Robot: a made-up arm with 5 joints.
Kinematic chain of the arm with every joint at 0, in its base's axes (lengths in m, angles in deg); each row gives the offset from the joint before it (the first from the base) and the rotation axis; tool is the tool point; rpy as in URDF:
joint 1: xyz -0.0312 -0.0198 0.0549 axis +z
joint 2: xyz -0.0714 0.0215 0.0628 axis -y
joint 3: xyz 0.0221 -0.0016 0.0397 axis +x
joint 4: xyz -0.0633 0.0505 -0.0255 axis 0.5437 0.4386 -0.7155
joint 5: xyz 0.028 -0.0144 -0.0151 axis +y
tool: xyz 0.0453 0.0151 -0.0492 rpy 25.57 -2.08 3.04
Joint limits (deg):
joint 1: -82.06..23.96
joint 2: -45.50..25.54
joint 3: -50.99..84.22
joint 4: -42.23..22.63
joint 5: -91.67..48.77
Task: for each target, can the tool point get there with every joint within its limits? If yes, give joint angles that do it. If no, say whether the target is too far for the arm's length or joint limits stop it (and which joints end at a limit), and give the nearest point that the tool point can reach.
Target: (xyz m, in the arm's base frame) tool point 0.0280 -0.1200 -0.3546
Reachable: no: too far | nearest point -0.0858 -0.0582 0.0297 | short by 0.406 m
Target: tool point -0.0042 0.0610 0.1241
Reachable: yes | joints -24.40 -25.64 24.41 -4.60 -51.14
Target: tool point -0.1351 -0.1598 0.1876
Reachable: no: joint limits stop it (at a limit: joint 1, joint 2, joint 3, joint 5) | nearest point -0.1461 -0.1031 0.0854 | short by 0.117 m
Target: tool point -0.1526 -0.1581 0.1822
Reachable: no: joint limits stop it (at a limit: joint 1, joint 2, joint 3, joint 5) | nearest point -0.1521 -0.1031 0.0857 | short by 0.111 m
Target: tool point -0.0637 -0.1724 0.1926
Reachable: no: joint limits stop it (at a limit: joint 1, joint 2, joint 3) | nearest point -0.0012 -0.0618 0.1998 | short by 0.127 m
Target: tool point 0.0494 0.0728 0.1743
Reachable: yes | joints -57.19 0.32 66.54 -7.93 -2.43
